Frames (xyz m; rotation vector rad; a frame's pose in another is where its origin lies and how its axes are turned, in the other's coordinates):
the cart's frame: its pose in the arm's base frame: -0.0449 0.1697 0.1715 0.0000 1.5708 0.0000
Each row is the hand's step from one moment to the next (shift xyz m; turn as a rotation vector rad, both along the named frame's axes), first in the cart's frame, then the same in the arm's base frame.
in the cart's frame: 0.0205 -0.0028 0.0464 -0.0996 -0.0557 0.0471
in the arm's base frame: 0.0464 -0.0028 -0.0205 0.0471 -0.0557 0.0996
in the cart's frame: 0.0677 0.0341 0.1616 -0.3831 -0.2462 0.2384
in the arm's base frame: 0.1616 0.0341 -0.0677 0.2384 -0.2462 0.3831
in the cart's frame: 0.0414 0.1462 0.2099 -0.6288 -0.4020 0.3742
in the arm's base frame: 0.2099 0.1462 -0.0414 0.3742 -0.4020 0.6288
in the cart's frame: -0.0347 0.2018 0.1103 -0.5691 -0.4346 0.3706
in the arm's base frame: 0.1103 0.2018 0.0347 0.3706 -0.4346 0.5691
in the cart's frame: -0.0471 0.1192 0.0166 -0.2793 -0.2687 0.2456
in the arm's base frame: 0.0166 0.1192 0.0471 0.2456 -0.2687 0.2793
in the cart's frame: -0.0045 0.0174 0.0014 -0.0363 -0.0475 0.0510
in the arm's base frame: 0.0014 0.0174 0.0045 0.0510 -0.0475 0.0363
